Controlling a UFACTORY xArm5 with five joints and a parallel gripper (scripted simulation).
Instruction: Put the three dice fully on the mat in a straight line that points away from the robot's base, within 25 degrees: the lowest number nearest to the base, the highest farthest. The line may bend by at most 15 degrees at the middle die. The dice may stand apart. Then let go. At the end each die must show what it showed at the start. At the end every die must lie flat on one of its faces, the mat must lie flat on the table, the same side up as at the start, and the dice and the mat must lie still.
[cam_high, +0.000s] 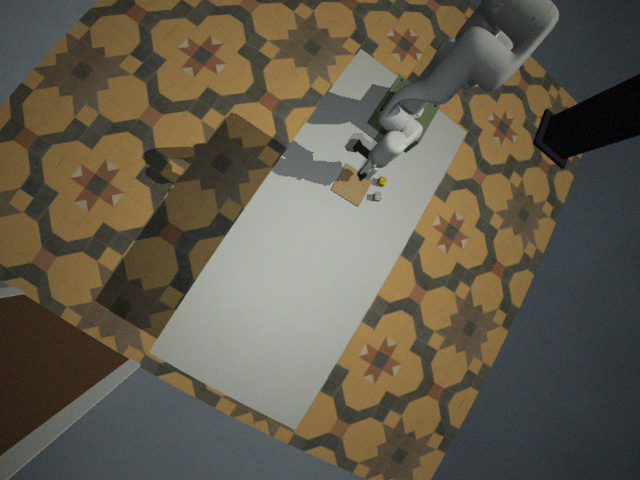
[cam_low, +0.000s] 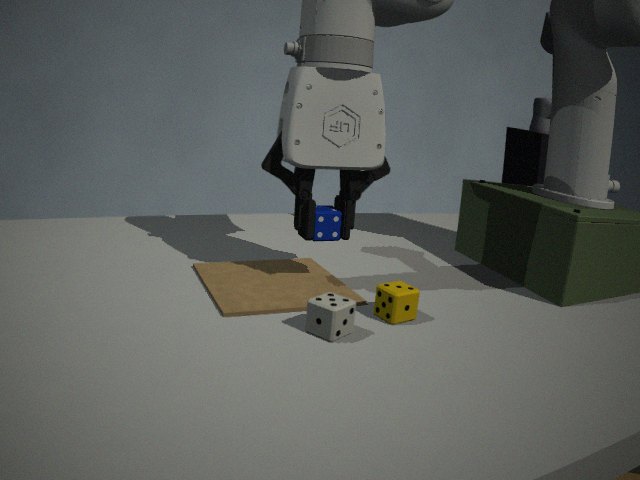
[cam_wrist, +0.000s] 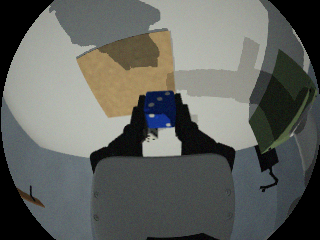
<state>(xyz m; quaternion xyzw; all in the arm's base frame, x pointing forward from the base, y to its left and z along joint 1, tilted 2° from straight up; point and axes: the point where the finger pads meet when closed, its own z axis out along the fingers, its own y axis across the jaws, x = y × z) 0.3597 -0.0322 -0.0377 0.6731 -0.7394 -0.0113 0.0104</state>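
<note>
Now: the tan mat 50 mm ahead of my hand, 10 mm to the right of it and 70 mm below it. The rest, counted from my hand: white die (40 mm ahead, 110 mm to the left, 60 mm below); blue die (10 mm below); yellow die (30 mm behind, 100 mm to the left, 60 mm below).
</note>
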